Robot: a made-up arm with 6 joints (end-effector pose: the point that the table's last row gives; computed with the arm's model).
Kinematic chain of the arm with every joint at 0, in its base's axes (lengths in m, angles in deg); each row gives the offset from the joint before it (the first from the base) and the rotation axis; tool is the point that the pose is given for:
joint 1: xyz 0 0 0.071 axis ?
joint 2: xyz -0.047 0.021 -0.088 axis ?
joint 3: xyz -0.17 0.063 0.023 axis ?
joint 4: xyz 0 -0.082 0.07 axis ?
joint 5: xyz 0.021 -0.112 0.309 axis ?
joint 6: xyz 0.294 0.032 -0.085 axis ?
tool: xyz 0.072 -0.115 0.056
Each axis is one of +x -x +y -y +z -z.
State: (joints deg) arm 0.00 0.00 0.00 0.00 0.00 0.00
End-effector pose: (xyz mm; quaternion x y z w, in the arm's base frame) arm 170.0 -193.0 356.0 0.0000 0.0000 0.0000 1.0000
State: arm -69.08 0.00 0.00 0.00 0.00 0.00
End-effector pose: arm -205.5 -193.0 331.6 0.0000 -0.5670 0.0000 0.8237
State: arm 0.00 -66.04 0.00 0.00 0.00 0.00
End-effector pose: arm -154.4 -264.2 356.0 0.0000 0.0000 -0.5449 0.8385
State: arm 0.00 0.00 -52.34 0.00 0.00 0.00
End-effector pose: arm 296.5 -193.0 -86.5 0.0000 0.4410 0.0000 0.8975
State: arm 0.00 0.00 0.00 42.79 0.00 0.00
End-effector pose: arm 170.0 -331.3 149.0 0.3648 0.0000 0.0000 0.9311
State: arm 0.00 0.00 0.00 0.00 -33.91 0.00
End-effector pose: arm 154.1 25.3 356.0 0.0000 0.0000 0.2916 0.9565
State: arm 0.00 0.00 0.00 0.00 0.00 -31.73
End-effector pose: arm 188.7 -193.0 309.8 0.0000 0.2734 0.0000 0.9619
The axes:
joint 1: +y
joint 2: +z
joint 3: -y
joint 4: +x
joint 5: -z
joint 6: -y

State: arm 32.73 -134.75 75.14 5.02 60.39 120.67
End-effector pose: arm 32.5 600.2 123.3 0.8456 0.3103 -0.1499 0.4075
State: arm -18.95 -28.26 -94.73 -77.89 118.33 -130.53
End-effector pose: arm 164.1 -66.1 221.9 0.1728 0.5495 -0.7786 0.2489
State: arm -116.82 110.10 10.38 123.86 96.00 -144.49
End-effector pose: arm 368.4 -193.7 204.8 -0.0015 0.9494 -0.2082 0.2351
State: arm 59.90 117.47 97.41 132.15 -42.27 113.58
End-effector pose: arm 240.6 50.1 24.9 -0.4214 -0.3970 0.6409 0.5040
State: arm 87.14 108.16 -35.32 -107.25 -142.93 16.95
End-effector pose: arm -94.2 -463.5 183.7 0.1667 -0.0249 -0.7304 0.6619
